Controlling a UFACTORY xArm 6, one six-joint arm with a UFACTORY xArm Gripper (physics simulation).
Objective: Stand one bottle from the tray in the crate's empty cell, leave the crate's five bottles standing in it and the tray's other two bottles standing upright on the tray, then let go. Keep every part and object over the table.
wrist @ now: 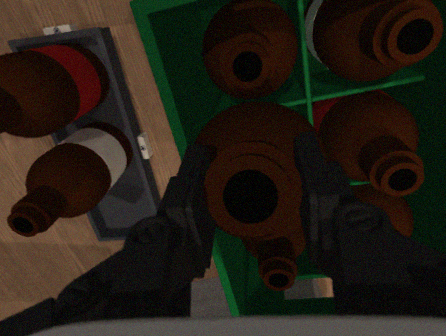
Scene:
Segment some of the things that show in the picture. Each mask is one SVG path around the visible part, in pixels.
My gripper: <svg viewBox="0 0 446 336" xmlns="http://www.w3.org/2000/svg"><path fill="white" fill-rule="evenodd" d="M446 254L394 231L389 216L378 206L367 202L358 202L340 162L325 161L314 131L301 132L299 136L294 137L295 166L301 177L303 192L299 213L310 264L316 264L318 274L325 274L332 279L335 315L190 317L190 282L195 278L204 278L205 269L210 268L216 222L206 207L203 191L205 175L211 164L208 149L206 146L203 147L201 143L191 144L186 148L177 176L172 176L169 179L156 216L146 217L135 223L127 233L123 249L69 283L60 292L57 299L54 300L53 297L50 297L0 321L0 336L446 336Z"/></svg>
A white-labelled bottle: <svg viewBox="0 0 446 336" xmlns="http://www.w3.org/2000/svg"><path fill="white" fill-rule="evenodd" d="M127 136L120 129L109 123L92 122L41 155L31 165L27 173L27 195L11 208L11 214L7 218L9 227L21 236L32 237L37 233L47 231L58 218L73 218L91 211L107 194L132 161L133 150Z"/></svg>

